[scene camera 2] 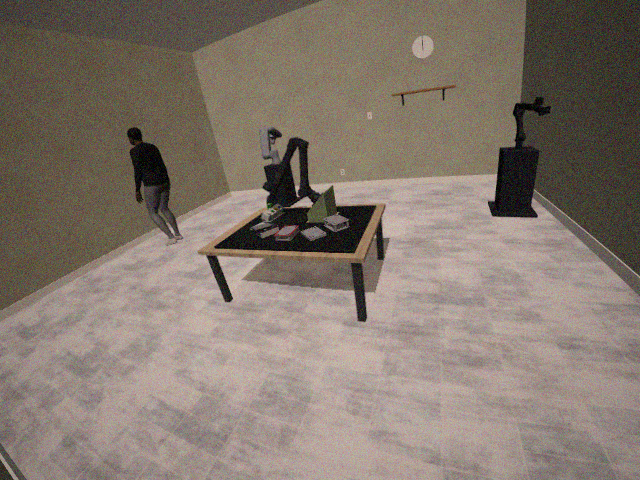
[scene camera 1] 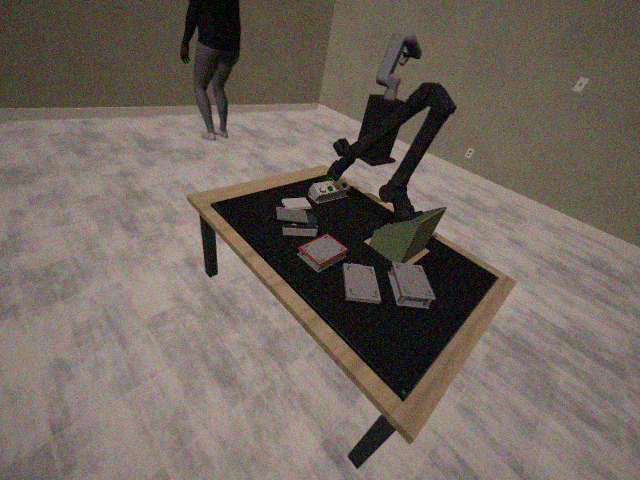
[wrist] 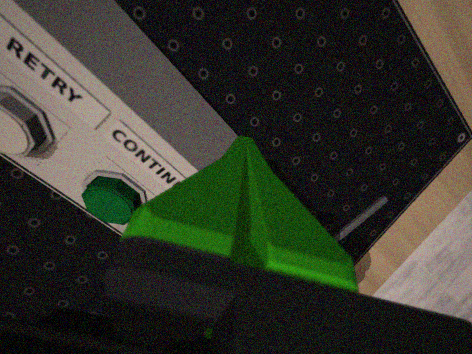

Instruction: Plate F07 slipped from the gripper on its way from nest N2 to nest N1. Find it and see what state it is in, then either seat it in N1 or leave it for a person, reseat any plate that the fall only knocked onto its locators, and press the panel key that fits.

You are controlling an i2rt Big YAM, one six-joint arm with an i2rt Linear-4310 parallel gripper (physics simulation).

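Seen in the pictures: gripper, fingertip midpoint: (scene camera 2: pixel 268 208) (scene camera 1: pixel 326 179) (wrist: pixel 242 147); arm's base at its link origin: (scene camera 2: pixel 318 200) (scene camera 1: pixel 406 218).
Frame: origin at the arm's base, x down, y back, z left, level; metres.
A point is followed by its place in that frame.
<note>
My gripper (scene camera 1: pixel 330 177) @[x 0.050, y -0.046, z -0.483 m] (scene camera 2: pixel 269 205) @[x 0.050, y -0.046, z -0.483 m] (wrist: pixel 242 147) @[x 0.050, y -0.046, z -0.483 m] is shut and empty, its green fingertips low over the panel (scene camera 1: pixel 318 197) @[x 0.098, y -0.145, z -0.413 m] (scene camera 2: pixel 272 213) @[x 0.067, y -0.115, z -0.411 m] (wrist: pixel 65 122) @[x 0.059, y -0.103, z -0.439 m]. In the wrist view the fingers cover the end of the word CONTINUE; the green key (wrist: pixel 107 200) @[x 0.058, y -0.070, z -0.423 m] shows left of them, and a pale key (wrist: pixel 14 131) @[x 0.057, y -0.113, z -0.425 m] sits below RETRY. The fingers hide the other keys there. A grey plate (scene camera 1: pixel 293 214) @[x 0.053, y -0.391, z -0.280 m] looks tilted at a grey block (scene camera 1: pixel 299 231) @[x 0.102, y -0.391, z -0.224 m]. A red-edged plate (scene camera 1: pixel 323 248) @[x 0.089, y -0.377, z -0.082 m] (scene camera 2: pixel 287 231) @[x 0.089, y -0.391, z -0.066 m] lies on a block. Plate and nest labels are too small to read.
A flat grey plate (scene camera 1: pixel 361 281) @[x 0.109, y -0.345, z 0.109 m] (scene camera 2: pixel 313 233) @[x 0.109, y -0.363, z 0.121 m] and a grey stack (scene camera 1: pixel 412 283) @[x 0.073, y -0.214, z 0.227 m] (scene camera 2: pixel 337 222) @[x 0.073, y -0.252, z 0.254 m] lie near a green wedge (scene camera 1: pixel 395 240) @[x 0.036, y -0.122, z 0.055 m] (scene camera 2: pixel 322 207) @[x 0.015, y -0.118, z 0.087 m]. A pale flat piece (scene camera 1: pixel 295 202) @[x 0.115, y -0.266, z -0.437 m] lies behind the tilted plate. A person (scene camera 1: pixel 218 31) (scene camera 2: pixel 149 165) stands beyond the table (scene camera 1: pixel 454 372) @[x 0.142, y -0.318, z 0.495 m] (scene camera 2: pixel 279 254) @[x 0.142, y -0.609, z 0.001 m].
</note>
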